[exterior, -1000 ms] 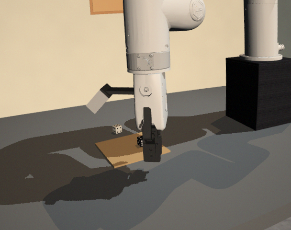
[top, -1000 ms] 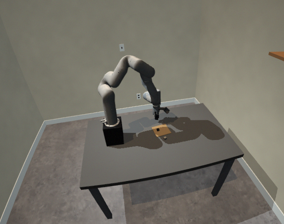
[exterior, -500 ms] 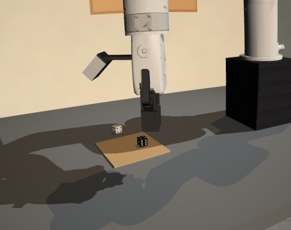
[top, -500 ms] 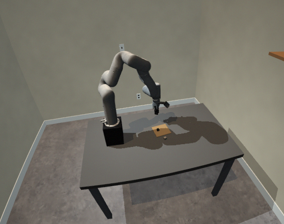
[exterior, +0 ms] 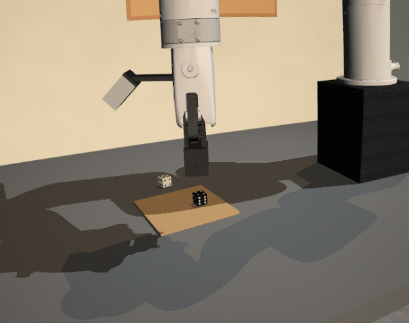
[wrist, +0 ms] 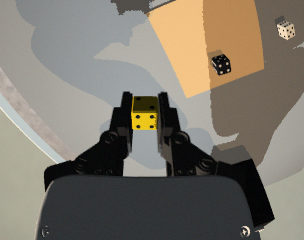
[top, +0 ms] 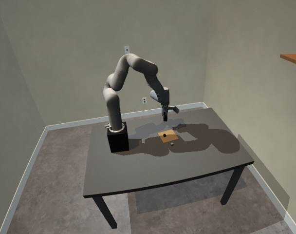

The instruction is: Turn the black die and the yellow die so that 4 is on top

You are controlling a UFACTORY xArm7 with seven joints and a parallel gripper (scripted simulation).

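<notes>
Right now my hand is 1 cm past the tan mat, 10 cm to the left of it and 12 cm above it. Round my hand: yellow die: 1 cm below; black die: 4 cm behind, 9 cm to the right, 11 cm below; white die: 2 cm behind, 22 cm to the right, 11 cm below.
</notes>
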